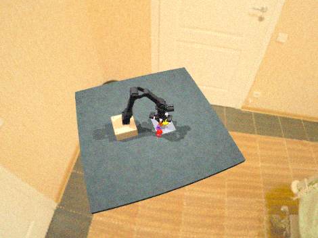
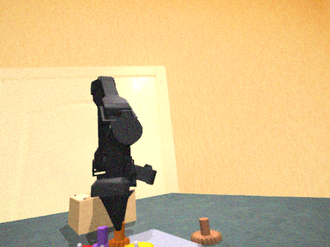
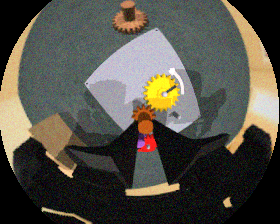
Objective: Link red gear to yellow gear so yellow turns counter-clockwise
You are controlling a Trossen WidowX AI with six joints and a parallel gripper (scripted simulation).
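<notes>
The orange gear lies 1 cm below my gripper tip. The rest, counted from my gripper tip: red gear: 2 cm behind, 7 cm to the right, 3 cm below; then yellow gear: 5 cm ahead, 2 cm to the left, 3 cm below; then purple gear: 3 cm behind, 3 cm to the right, 2 cm below.
</notes>
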